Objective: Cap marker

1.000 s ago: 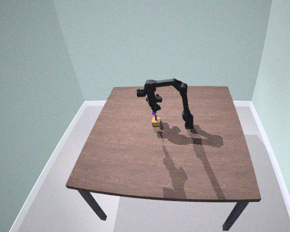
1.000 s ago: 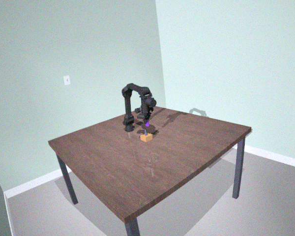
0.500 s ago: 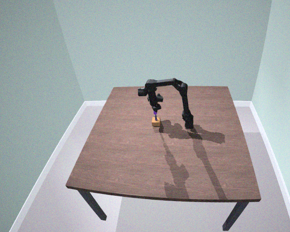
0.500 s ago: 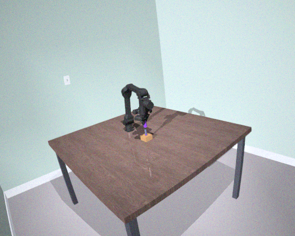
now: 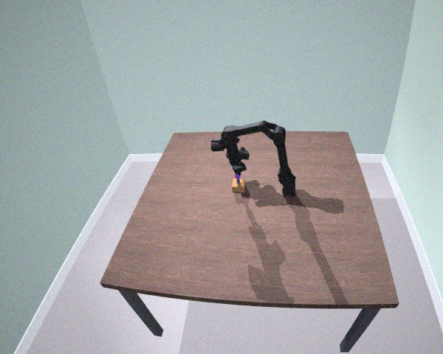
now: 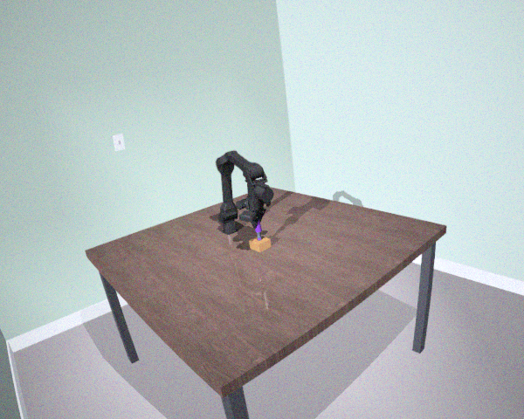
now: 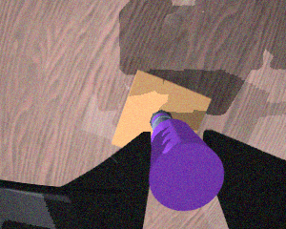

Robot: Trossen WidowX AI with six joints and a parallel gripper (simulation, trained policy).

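The dark blue marker lies 1 cm ahead of my gripper tip and 3 cm below it. Round my gripper tip: orange holder block: 1 cm ahead, 8 cm below; purple cap: 1 cm ahead, 1 cm above.
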